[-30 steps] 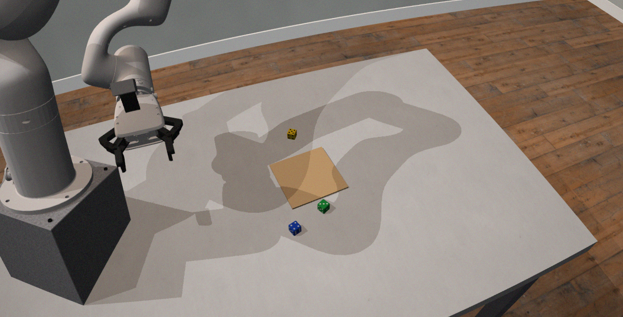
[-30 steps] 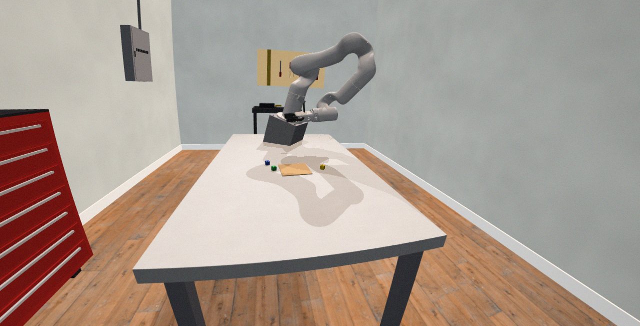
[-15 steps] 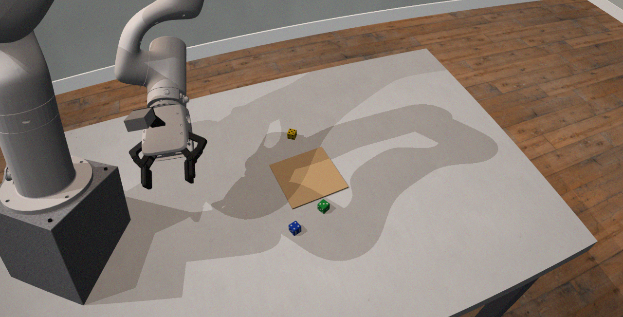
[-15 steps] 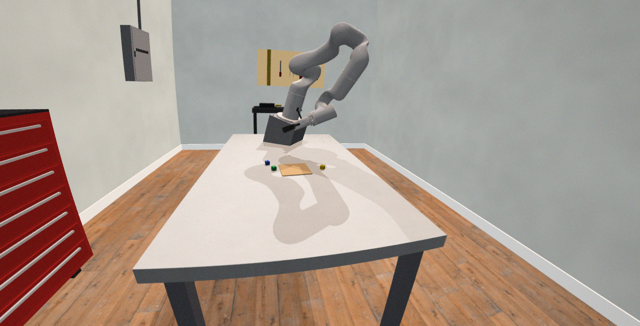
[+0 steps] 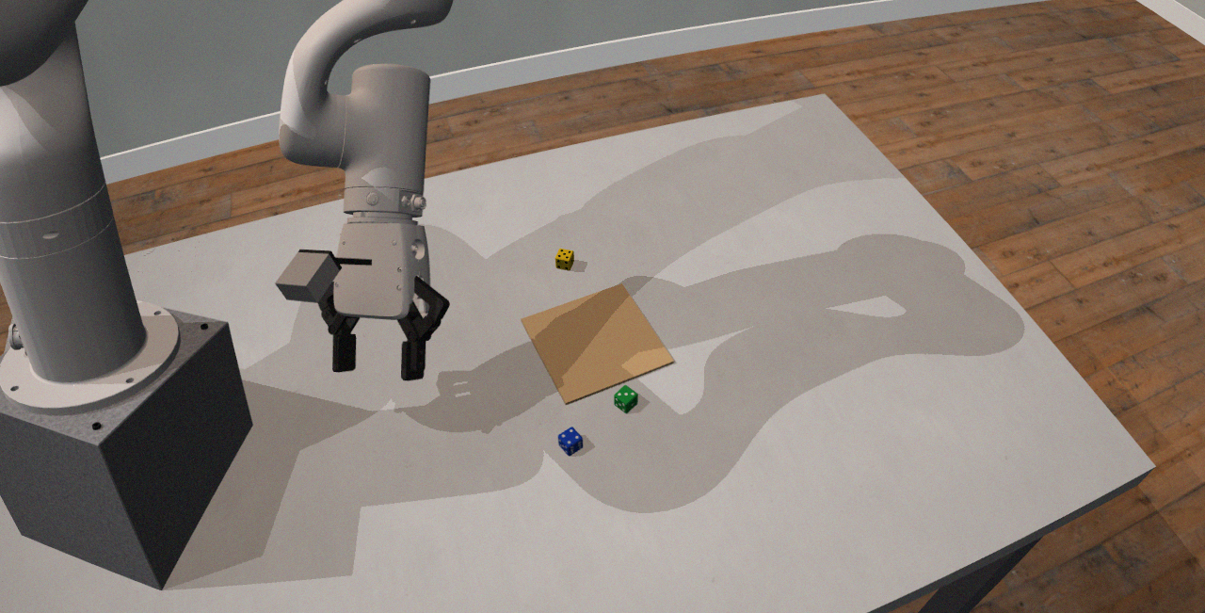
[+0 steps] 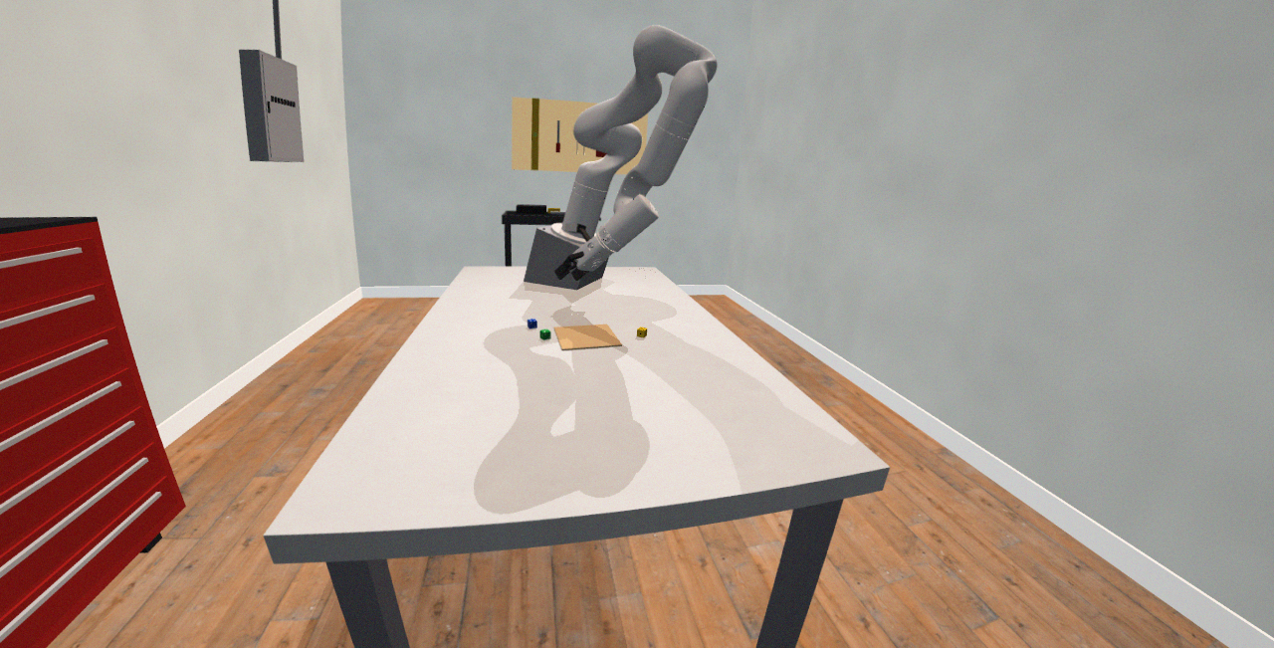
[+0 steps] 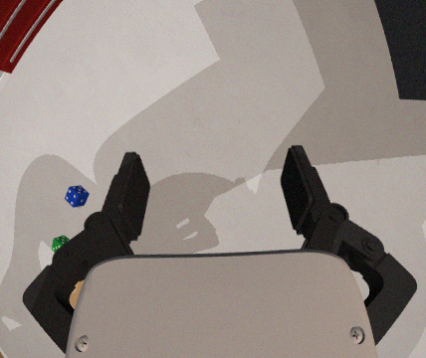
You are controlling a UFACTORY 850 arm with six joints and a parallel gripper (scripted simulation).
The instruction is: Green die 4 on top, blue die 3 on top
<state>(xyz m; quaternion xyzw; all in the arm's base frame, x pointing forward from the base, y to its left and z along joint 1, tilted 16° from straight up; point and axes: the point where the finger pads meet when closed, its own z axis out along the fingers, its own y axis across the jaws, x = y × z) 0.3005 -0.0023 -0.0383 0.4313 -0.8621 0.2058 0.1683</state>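
The blue die is 19 cm ahead of my hand, 8 cm to the right of it and 9 cm below it. From my hand the other things lie so: tan mat: 25 cm ahead, 6 cm to the left, 9 cm below; then yellow die: 24 cm ahead, 20 cm to the left, 9 cm below; then green die: 26 cm ahead, 4 cm to the right, 9 cm below.
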